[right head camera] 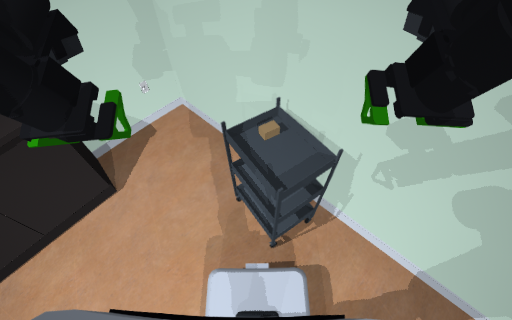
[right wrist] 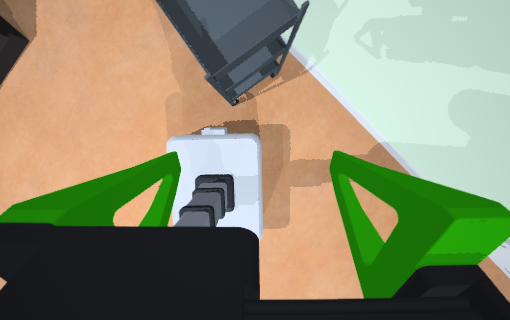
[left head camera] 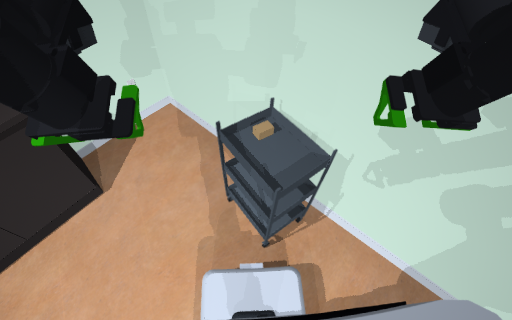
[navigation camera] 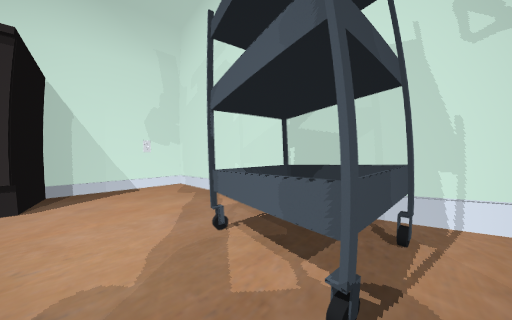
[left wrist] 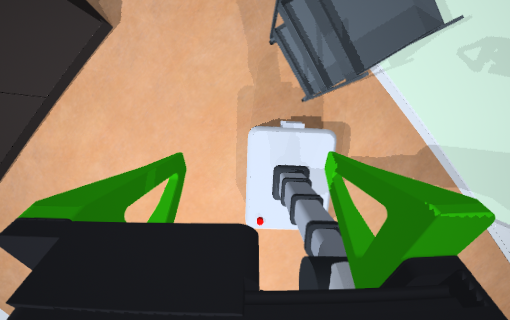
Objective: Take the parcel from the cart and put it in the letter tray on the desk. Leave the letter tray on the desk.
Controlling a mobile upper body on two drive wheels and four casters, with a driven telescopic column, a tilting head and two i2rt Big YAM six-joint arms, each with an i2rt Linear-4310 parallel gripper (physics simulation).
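Places are measured from the left arm's base along level axes (x left, y back, z up), in metres.
Pixels of known places: left gripper, fingertip midpoint: (right head camera: 104, 136) (left head camera: 112, 134) (left wrist: 255, 159); right gripper, fingertip midpoint: (right head camera: 390, 119) (right wrist: 255, 159) (left head camera: 399, 122).
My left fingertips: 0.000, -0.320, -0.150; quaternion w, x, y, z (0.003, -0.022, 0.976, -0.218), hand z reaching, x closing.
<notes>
Behind a point stands the place of what it marks, as x, y, z.
A small tan box-shaped parcel (left head camera: 263, 130) {-0.299, -0.874, -0.697} (right head camera: 269, 130) {-0.301, -0.874, -0.697} lies on the top shelf of the dark grey cart (left head camera: 295, 147) {-0.457, -0.803, -0.747} (right head camera: 300, 147) {-0.452, -0.803, -0.747} (left wrist: 390, 30) {-0.458, -0.683, -0.747} (right wrist: 240, 25) {-0.414, -0.683, -0.747} (navigation camera: 347, 150) {-0.316, -0.492, -1.177}, near its far left corner in the head views. My left gripper (left head camera: 87, 138) (right head camera: 77, 140) (left wrist: 255, 159) {0.000, -0.320, -0.150} is open and empty, at the upper left of the head views, away from the cart. My right gripper (left head camera: 415, 126) (right head camera: 404, 123) {-0.453, -0.332, -0.142} (right wrist: 255, 159) {-0.453, -0.332, -0.142} is open and empty, at their upper right, also apart from the cart and parcel. The letter tray does not show in these views.
A dark piece of furniture (left head camera: 40, 190) {1.105, -0.704, -0.986} (right head camera: 50, 195) {1.147, -0.659, -0.998} (left wrist: 45, 60) {1.159, -0.646, -1.114} (right wrist: 12, 47) {1.016, -0.881, -1.348} (navigation camera: 25, 115) {1.073, -1.042, -0.879} stands at the left; I cannot tell if it is the desk. My white base (left head camera: 250, 290) {-0.215, -0.206, -1.150} (right head camera: 257, 290) {-0.227, -0.205, -1.150} (left wrist: 265, 150) {-0.068, -0.188, -1.150} (right wrist: 245, 155) {-0.399, -0.207, -1.150} is in front of the cart. Pale green walls meet behind the cart.
</notes>
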